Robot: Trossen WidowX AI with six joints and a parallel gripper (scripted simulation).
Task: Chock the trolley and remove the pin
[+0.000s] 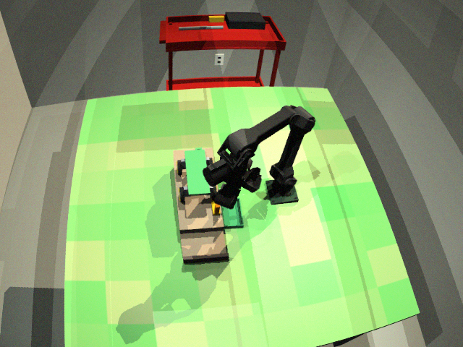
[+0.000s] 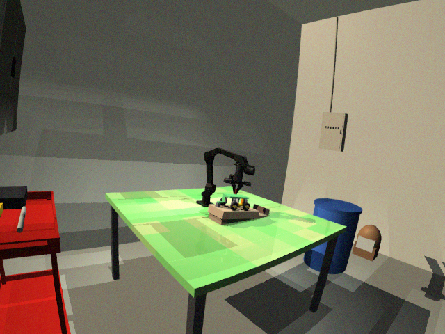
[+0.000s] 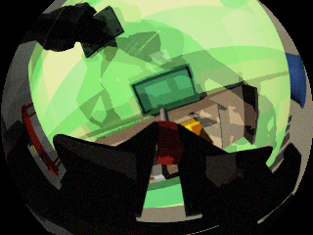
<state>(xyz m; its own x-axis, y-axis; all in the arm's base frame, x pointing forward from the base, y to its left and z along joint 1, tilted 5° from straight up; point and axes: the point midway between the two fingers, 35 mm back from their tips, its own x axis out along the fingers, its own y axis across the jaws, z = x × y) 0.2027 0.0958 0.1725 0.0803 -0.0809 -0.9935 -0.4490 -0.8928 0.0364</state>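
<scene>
Right now my gripper tip is right at the red-headed stop pin. From my gripper tip the other things lie so: green tray 14 cm below, 1 cm behind; then trolley 11 cm ahead, 9 cm to the right, 2 cm below; then yellow chock 5 cm below, 5 cm ahead, 1 cm to the left.
</scene>
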